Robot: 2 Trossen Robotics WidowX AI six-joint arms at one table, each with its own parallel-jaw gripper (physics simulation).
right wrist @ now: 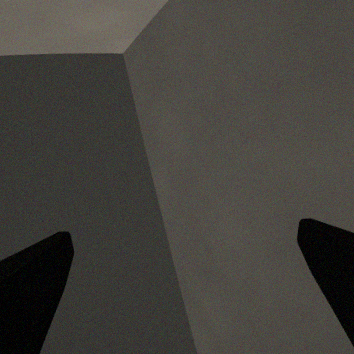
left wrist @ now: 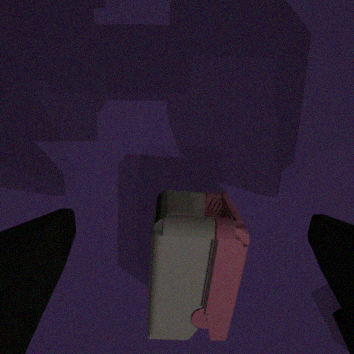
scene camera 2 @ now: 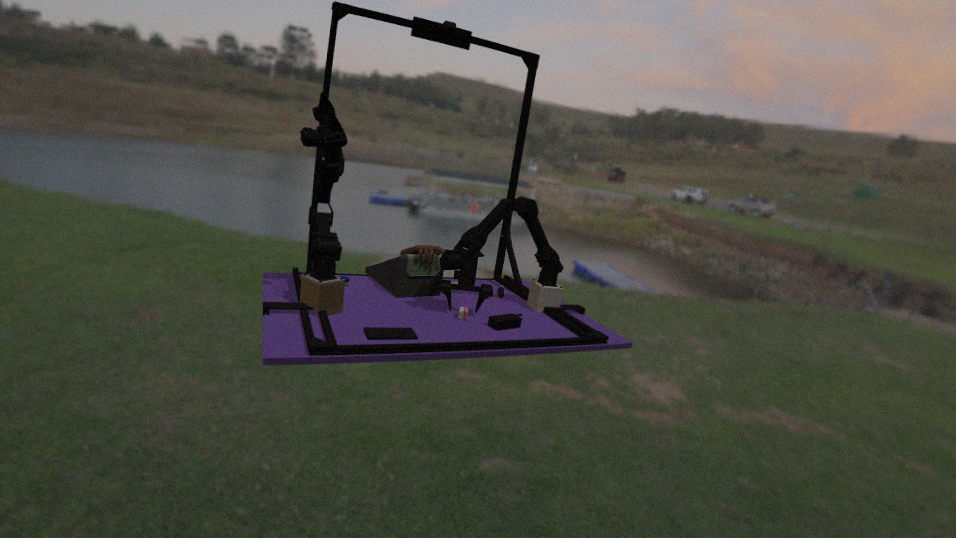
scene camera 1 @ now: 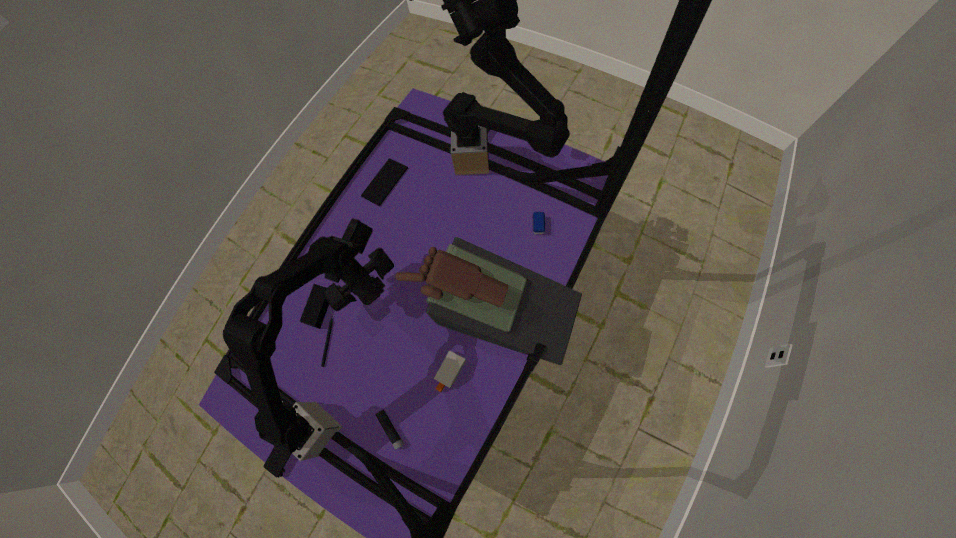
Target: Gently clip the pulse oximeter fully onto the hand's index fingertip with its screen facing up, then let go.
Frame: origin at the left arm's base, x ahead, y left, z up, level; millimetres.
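Seen in the pictures: left gripper, between the fingertips: (left wrist: 194, 223) (scene camera 2: 463, 311); right gripper, between the fingertips: (right wrist: 186, 236) (scene camera 2: 326, 101); left arm's base, origin of its link: (scene camera 2: 547, 283) (scene camera 1: 297, 431); right arm's base, origin of its link: (scene camera 2: 323, 277) (scene camera 1: 468, 137).
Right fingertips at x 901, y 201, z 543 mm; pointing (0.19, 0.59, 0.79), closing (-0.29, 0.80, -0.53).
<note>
Offsets run from my right fingertips to a thing's middle. "spot": to the spot under its first point.
The pulse oximeter {dx -522, dy -61, dz -632 mm} (scene camera 2: 463, 313) (left wrist: 182, 280), white with a pink half, stands on its side on the purple table; the left arm hides it in scene camera 1. My left gripper (scene camera 2: 463, 310) (left wrist: 194, 223) is open, pointing down, with its fingertips on either side of the oximeter and a gap on each side. The brown hand (scene camera 1: 457, 275) (scene camera 2: 422, 251) rests on a green pad {spot: dx -352, dy -436, dz -548 mm} (scene camera 1: 516, 304) on a dark wedge {spot: dx -322, dy -530, dz -604 mm} (scene camera 1: 554, 321). Its index finger (scene camera 1: 409, 276) extends toward the left arm. My right gripper (right wrist: 186, 236) is open and empty, raised far from the table.
A black box {dx -652, dy +10, dz -631 mm} (scene camera 1: 314, 306) (scene camera 2: 504, 321) and a thin dark pen {dx -706, dy -73, dz -644 mm} (scene camera 1: 326, 342) lie near the left gripper. A flat black slab {dx -245, dy +111, dz -644 mm} (scene camera 1: 385, 181) (scene camera 2: 390, 333), a blue block {dx -110, dy -349, dz -632 mm} (scene camera 1: 538, 222), a white box {dx -573, dy -388, dz -634 mm} (scene camera 1: 449, 368) with an orange end and a dark cylinder {dx -774, dy -355, dz -635 mm} (scene camera 1: 387, 427) lie farther off.
</note>
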